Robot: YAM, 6 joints.
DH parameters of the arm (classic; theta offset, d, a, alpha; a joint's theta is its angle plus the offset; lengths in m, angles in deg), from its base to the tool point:
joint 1: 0 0.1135 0.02 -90
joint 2: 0 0 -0.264 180
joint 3: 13.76 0 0.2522 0
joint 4: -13.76 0 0.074 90
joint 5: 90 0 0 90
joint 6: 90 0.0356 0 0
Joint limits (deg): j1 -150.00..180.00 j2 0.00..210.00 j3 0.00..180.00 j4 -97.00..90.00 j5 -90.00..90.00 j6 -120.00..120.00
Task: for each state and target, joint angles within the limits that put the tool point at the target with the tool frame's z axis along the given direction. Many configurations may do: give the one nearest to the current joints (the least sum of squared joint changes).
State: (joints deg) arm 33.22 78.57 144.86 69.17 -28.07 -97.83
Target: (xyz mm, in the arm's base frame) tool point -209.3 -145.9 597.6 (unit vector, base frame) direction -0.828 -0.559 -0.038
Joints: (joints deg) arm 35.02 73.99 171.81 84.35 -0.99 -97.83
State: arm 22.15 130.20 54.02 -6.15 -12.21 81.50
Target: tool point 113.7 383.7 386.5 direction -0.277 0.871 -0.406
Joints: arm 70.69 99.79 100.55 -29.83 -33.32 81.50
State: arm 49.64 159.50 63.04 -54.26 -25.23 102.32
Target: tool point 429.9 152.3 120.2 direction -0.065 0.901 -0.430
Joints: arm 15.55 130.91 91.49 -28.00 -62.26 102.32
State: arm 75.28 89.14 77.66 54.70 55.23 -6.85
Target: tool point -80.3 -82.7 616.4 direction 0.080 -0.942 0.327
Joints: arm 30.60 53.66 107.11 88.03 58.35 -6.85
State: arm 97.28 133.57 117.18 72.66 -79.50 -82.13
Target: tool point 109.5 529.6 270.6 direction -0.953 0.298 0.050
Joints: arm 74.55 149.81 127.16 78.94 -86.55 -82.13
